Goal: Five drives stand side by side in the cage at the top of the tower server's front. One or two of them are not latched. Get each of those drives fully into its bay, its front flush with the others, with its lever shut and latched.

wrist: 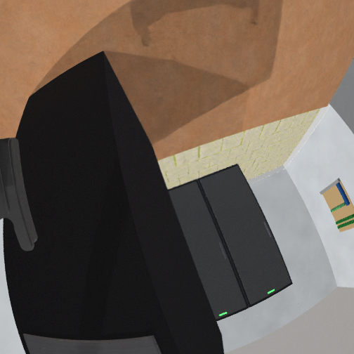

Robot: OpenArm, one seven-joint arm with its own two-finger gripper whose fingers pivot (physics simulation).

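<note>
The tower server (75,200) is a large black box that fills the left and lower middle of the wrist view, tilted in the picture. A dark grey strip (90,344) of it shows at the bottom edge. The cage, the five drives and their levers do not show in this view, so their state is hidden. One dark finger of my gripper (19,200) shows at the left edge, in front of the server's black side. The other finger is out of the picture. My gripper is open, and no thing shows held at the visible finger.
Two dark cabinets (197,235) (245,230) with green lights stand beyond the server, by a pale brick wall (270,145). An orange-brown surface (310,45) with shadows fills the top. A tan board (336,205) with blue and green items is at the right, on the pale wall.
</note>
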